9 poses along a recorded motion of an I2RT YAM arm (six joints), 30 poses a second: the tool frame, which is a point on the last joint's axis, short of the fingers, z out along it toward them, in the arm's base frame.
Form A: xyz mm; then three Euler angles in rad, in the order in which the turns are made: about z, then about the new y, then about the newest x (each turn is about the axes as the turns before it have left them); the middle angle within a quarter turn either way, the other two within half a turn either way.
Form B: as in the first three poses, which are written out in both.
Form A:
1: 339 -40 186 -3.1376 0.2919 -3.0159
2: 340 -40 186 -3.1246 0.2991 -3.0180
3: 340 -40 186 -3.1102 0.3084 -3.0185
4: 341 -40 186 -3.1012 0.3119 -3.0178
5: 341 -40 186 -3.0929 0.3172 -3.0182
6: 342 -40 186 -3.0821 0.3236 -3.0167
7: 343 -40 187 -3.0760 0.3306 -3.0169
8: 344 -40 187 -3.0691 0.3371 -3.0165
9: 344 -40 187 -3.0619 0.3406 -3.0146
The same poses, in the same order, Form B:
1:
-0.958 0.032 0.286 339
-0.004 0.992 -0.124 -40
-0.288 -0.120 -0.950 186
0 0 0 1

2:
-0.955 0.019 0.294 340
-0.016 0.993 -0.118 -40
-0.295 -0.118 -0.948 186
0 0 0 1

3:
-0.952 0.006 0.305 340
-0.030 0.993 -0.113 -40
-0.304 -0.117 -0.946 186
0 0 0 1

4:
-0.951 -0.002 0.309 341
-0.038 0.993 -0.111 -40
-0.307 -0.118 -0.944 186
0 0 0 1

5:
-0.949 -0.010 0.315 341
-0.046 0.993 -0.108 -40
-0.312 -0.117 -0.943 186
0 0 0 1

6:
-0.946 -0.019 0.322 342
-0.056 0.993 -0.106 -40
-0.318 -0.118 -0.941 186
0 0 0 1

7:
-0.944 -0.025 0.330 343
-0.062 0.993 -0.103 -40
-0.325 -0.118 -0.939 187
0 0 0 1

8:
-0.941 -0.031 0.336 344
-0.068 0.993 -0.101 -40
-0.331 -0.118 -0.936 187
0 0 0 1

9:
-0.940 -0.037 0.340 344
-0.075 0.992 -0.100 -40
-0.334 -0.119 -0.935 187
0 0 0 1

